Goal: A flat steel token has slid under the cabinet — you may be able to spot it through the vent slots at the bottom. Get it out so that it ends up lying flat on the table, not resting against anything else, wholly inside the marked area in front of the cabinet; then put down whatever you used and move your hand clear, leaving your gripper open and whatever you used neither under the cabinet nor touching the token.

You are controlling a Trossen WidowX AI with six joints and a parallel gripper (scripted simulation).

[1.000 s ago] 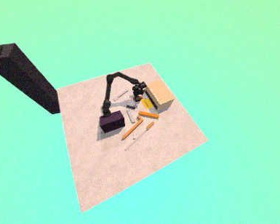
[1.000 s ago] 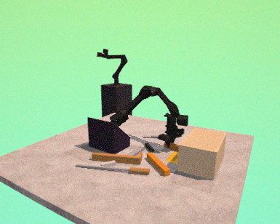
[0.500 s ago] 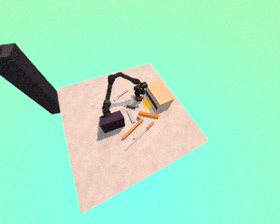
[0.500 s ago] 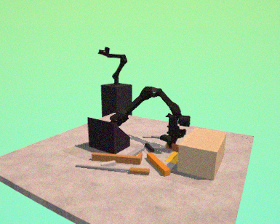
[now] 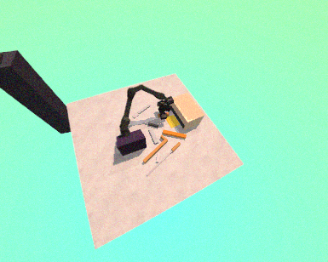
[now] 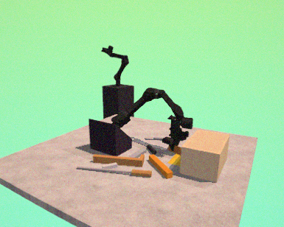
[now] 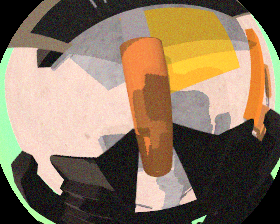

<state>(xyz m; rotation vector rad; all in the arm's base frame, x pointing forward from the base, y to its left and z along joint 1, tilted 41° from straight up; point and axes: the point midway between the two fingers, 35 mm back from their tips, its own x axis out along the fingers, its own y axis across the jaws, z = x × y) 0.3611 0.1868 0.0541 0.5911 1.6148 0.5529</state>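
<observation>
The dark-handled tool lies 14 cm behind my gripper tip and 7 cm to the right of it. From my gripper tip the other things lie so: orange bar (6 cm ahead, 24 cm to the right, 1 cm above).
</observation>
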